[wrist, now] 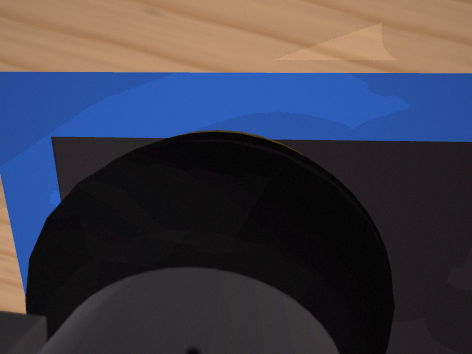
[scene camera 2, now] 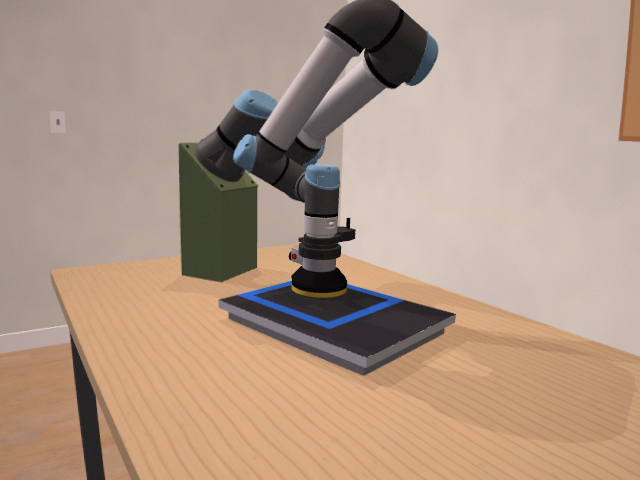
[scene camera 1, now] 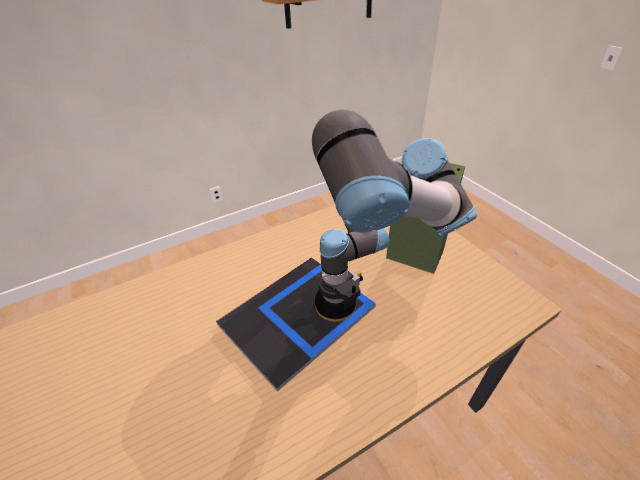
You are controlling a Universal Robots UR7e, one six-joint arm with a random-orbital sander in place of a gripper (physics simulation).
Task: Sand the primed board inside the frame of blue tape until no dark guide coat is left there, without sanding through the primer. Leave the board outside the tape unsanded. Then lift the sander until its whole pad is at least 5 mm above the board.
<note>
I see a blue tape frame [scene camera 1: 368, 303] and a dark guide coat patch [scene camera 1: 278, 357].
The blue tape frame is seen too in the wrist view [wrist: 290, 106]. The dark guide coat patch also shows in the wrist view [wrist: 409, 188].
</note>
